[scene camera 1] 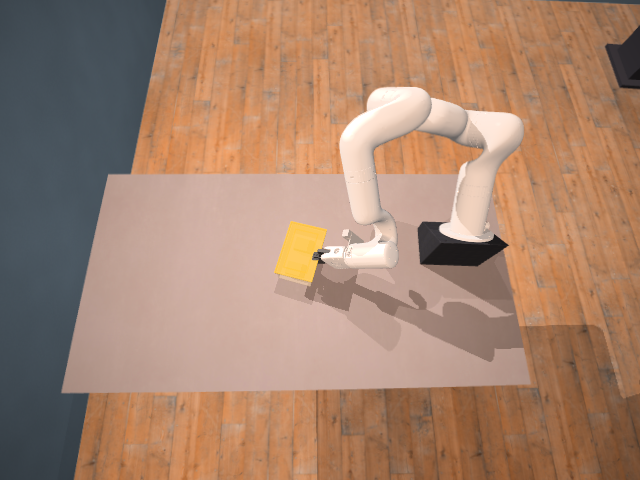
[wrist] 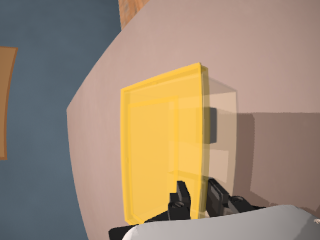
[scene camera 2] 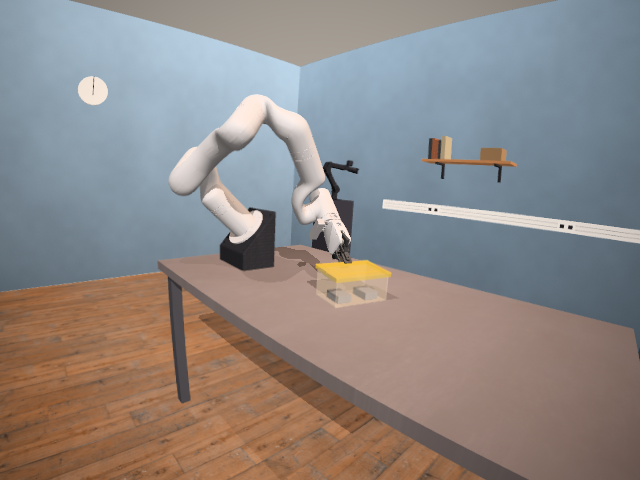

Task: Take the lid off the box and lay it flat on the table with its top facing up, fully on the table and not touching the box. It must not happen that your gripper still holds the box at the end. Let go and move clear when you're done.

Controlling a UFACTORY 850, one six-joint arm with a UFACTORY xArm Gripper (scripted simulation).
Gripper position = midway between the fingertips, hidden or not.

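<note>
My gripper [scene camera 2: 346,265], also wrist view [wrist: 194,193]. Yellow lid [scene camera 1: 295,260], also wrist view [wrist: 164,121] and scene camera 2 [scene camera 2: 339,272]. Clear box [scene camera 2: 344,294], wrist view too [wrist: 224,113].
</note>
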